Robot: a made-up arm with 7 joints.
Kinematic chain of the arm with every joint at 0, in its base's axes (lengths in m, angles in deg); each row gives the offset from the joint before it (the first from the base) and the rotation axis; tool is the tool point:
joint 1: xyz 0 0 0.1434 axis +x
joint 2: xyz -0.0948 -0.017 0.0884 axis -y
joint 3: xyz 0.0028 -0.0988 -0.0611 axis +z
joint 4: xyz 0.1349 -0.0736 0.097 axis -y
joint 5: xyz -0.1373 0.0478 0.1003 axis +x
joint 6: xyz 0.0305 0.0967 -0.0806 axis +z
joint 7: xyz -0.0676 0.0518 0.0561 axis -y
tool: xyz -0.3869 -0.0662 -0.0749
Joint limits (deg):
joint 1: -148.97..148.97
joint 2: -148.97..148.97
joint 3: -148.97..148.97
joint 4: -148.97..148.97
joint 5: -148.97..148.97
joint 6: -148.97..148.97
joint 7: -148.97..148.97
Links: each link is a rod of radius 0.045 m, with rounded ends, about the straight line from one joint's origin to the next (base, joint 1, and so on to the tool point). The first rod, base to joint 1, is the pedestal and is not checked.
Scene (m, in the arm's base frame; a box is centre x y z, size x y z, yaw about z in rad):
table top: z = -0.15
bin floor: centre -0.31 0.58 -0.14 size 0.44 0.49 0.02 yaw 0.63
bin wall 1: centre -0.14 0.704 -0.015 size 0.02 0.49 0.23 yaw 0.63
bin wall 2: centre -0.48 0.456 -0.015 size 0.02 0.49 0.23 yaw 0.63
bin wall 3: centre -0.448 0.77 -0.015 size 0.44 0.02 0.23 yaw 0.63
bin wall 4: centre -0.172 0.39 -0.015 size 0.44 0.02 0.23 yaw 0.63
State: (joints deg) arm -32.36 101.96 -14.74 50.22 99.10 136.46 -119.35
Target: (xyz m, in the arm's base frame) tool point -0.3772 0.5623 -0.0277
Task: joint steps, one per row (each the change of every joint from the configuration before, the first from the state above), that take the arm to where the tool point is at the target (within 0.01 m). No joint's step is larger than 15 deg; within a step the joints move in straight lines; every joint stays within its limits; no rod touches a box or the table.
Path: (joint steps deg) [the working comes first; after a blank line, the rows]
Joints at the target: -109.38 43.89 -22.33 -70.26 148.97 26.90 2.43
Straight joint move there: touches bin wall 2, bin wall 4.

1: -5.35 -6.71 -1.35 -13.72 5.42 -12.30 12.62
2: -5.36 -6.71 -1.34 -13.72 5.42 -12.29 12.61
3: -5.35 -6.71 -1.35 -13.73 5.42 -12.30 12.62
4: -5.35 -6.71 -1.35 -13.72 5.41 -12.30 12.61
5: -5.36 -6.71 -1.34 -13.72 5.42 -12.30 12.62
6: -5.35 -6.71 -1.35 -13.72 5.42 -12.29 12.62
7: -5.36 -6.71 -1.34 -13.73 5.42 -12.30 12.61
8: -5.35 -6.71 -1.35 -13.72 5.42 -12.30 12.62
9: -5.35 -6.71 -1.35 -13.72 5.42 -12.30 12.61
10: -14.42 1.16 2.27 1.51 0.55 0.56 4.12
11: -14.42 1.16 2.26 1.51 0.55 0.56 4.12

